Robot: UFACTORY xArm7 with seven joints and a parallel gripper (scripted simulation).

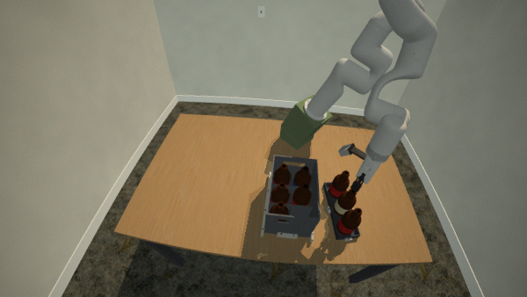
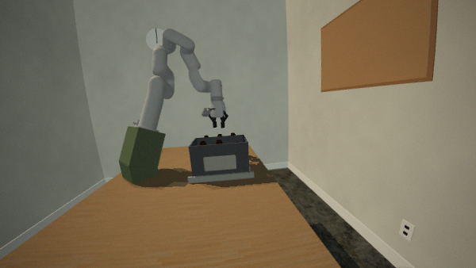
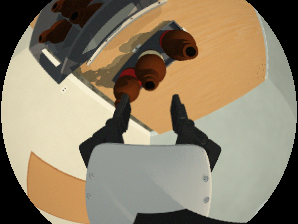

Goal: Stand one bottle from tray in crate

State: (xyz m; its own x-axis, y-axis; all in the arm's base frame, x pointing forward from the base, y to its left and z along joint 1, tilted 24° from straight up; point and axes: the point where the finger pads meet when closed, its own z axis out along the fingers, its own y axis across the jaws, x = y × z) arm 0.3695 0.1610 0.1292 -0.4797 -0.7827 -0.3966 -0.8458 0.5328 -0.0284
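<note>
Now: the bottle 140 mm below my hand. The rest, counted from my hand: grey crate (30 mm ahead, 230 mm to the right, 140 mm below); narrow tray (210 mm below).
</note>
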